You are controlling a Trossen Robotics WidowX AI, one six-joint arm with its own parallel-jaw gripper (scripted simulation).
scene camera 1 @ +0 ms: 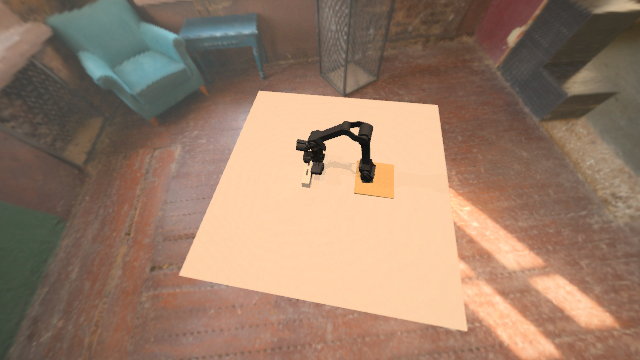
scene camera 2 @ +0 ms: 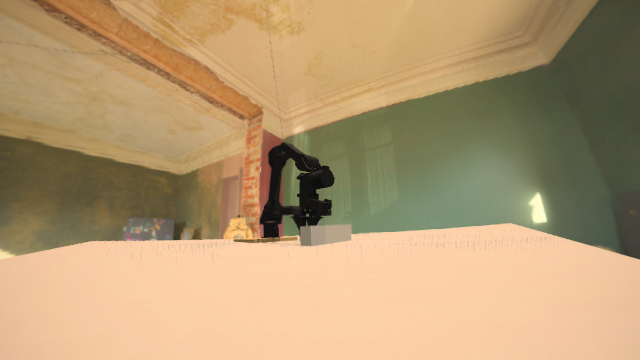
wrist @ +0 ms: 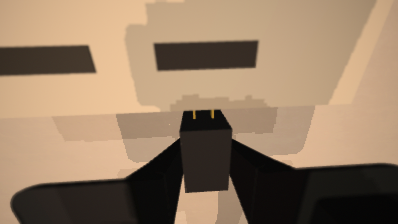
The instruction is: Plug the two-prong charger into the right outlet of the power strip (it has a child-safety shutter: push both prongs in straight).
Scene:
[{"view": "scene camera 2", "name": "my gripper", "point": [307,237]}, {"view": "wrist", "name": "my gripper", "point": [203,141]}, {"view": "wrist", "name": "black two-prong charger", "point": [205,135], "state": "held by my gripper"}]

